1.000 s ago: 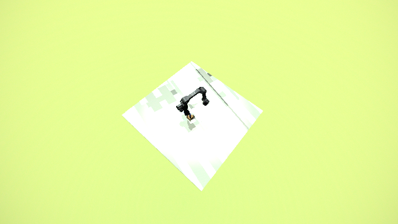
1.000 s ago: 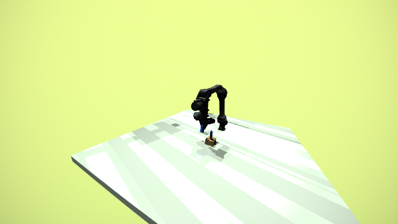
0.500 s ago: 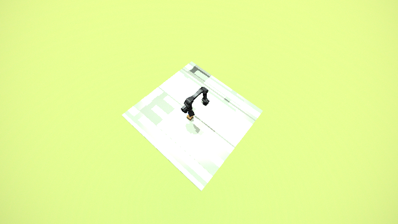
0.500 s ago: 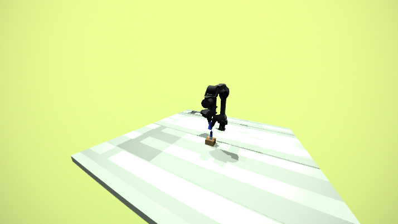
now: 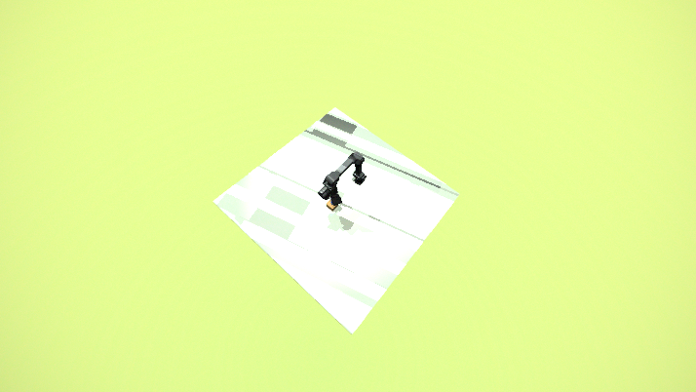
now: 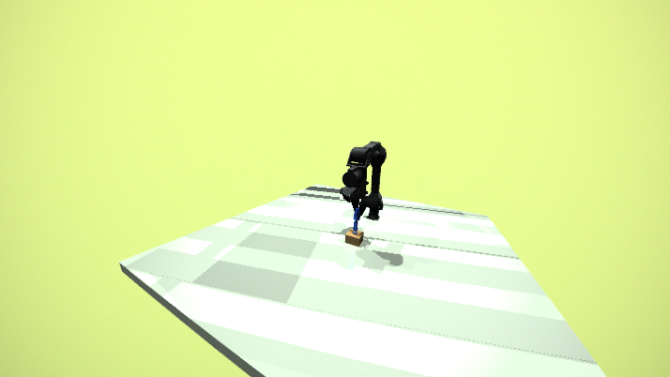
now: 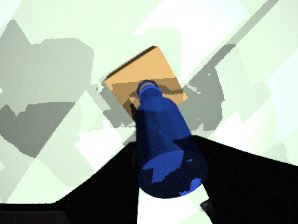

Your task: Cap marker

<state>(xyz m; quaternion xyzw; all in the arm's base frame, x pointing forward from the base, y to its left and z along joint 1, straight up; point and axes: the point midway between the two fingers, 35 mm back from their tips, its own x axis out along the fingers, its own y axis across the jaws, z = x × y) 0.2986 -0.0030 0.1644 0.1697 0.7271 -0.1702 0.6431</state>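
The blue marker lies 50 mm below my gripper tip and 10 mm ahead of it. From my gripper tip the other things lie so: brown holder block 110 mm below, 10 mm ahead; blue cap right at my gripper tip.
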